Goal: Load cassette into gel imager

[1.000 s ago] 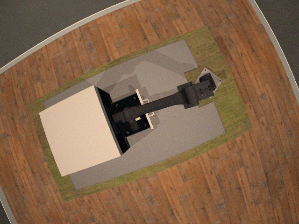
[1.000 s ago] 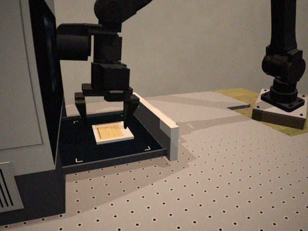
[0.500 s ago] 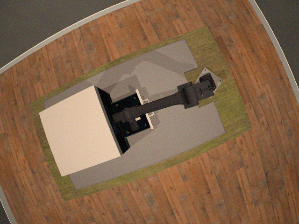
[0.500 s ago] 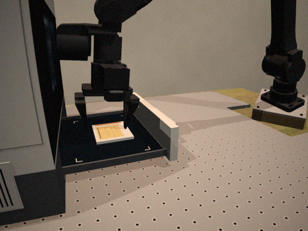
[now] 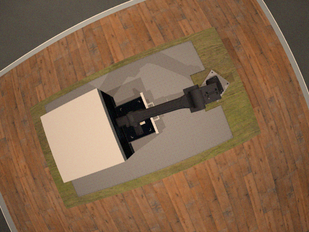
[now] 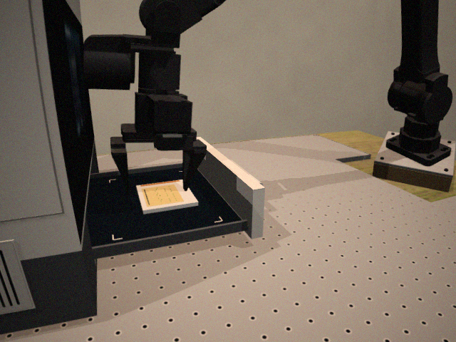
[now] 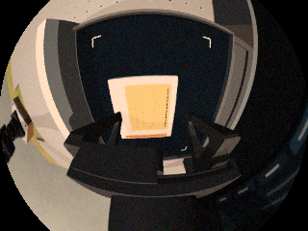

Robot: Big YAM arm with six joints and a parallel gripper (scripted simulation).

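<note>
My hand is 10 mm short of the imager drawer and 10 mm above it. Also, from my hand: cassette 10 mm behind, 10 mm to the right, 10 mm below.
</note>
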